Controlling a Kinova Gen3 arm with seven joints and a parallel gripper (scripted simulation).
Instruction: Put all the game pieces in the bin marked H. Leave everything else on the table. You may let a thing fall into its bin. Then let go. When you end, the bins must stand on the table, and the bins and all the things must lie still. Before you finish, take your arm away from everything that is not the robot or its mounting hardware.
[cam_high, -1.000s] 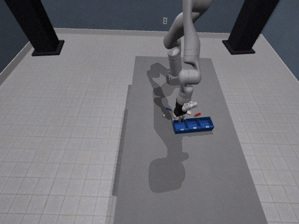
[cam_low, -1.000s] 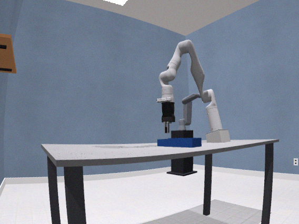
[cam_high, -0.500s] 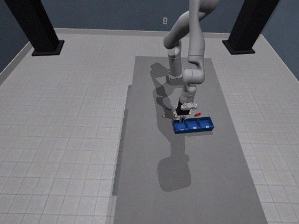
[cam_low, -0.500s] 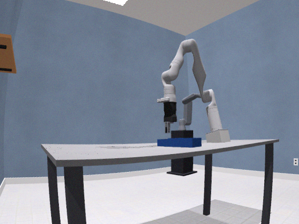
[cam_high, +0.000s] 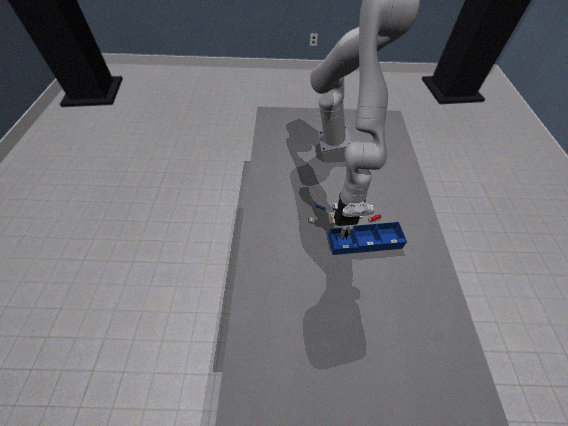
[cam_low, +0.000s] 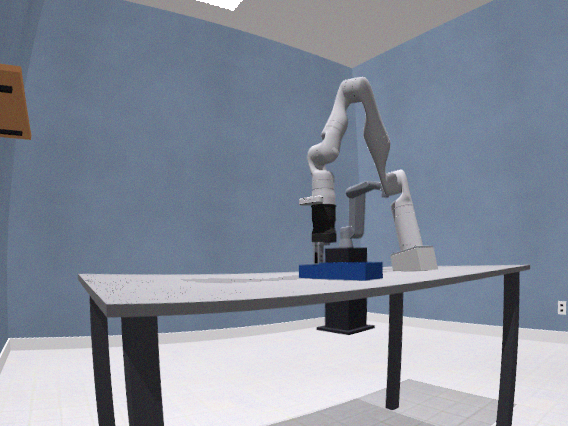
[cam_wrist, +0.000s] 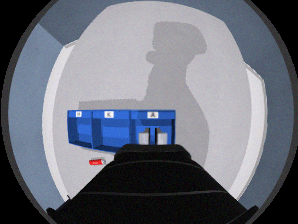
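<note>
The blue three-compartment bin is 8 cm to the left of my hand and 4 cm below it. The rest, counted from my hand: blue piece (16 cm behind, 6 cm below, 5 cm to the right); then die (10 cm behind, 9 cm to the right, 5 cm below); then grey-white piece (16 cm behind, 5 cm below, 1 cm to the left).
</note>
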